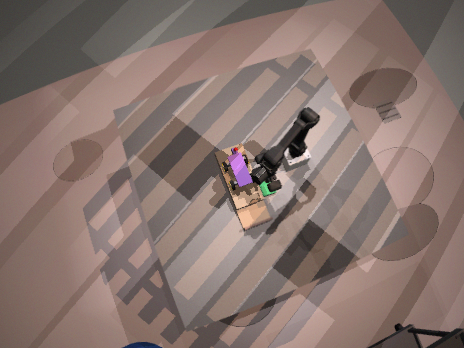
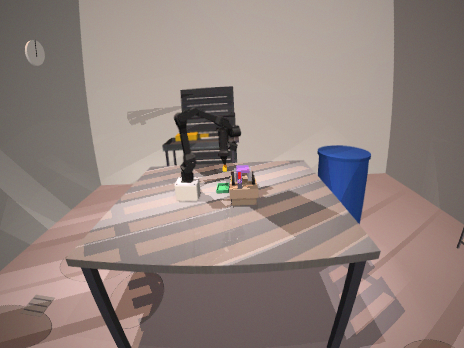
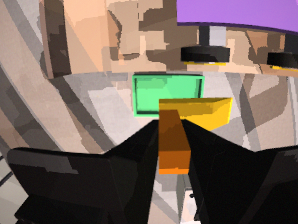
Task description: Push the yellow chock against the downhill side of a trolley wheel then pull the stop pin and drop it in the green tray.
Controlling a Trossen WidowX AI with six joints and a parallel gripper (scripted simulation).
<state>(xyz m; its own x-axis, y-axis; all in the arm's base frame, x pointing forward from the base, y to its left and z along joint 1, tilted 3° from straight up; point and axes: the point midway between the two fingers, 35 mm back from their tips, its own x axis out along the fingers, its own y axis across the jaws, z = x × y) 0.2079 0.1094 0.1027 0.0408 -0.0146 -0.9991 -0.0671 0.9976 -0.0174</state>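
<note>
Now: the red-headed stop pin 200 mm to the right of my gripper tip, 100 mm ahead of it and 30 mm below it. Round my gripper tip: yellow chock 20 mm to the right, 10 mm below; purple trolley 110 mm ahead, 90 mm to the right, 50 mm below; green tray 170 mm below, 20 mm behind, 10 mm to the right.
</note>
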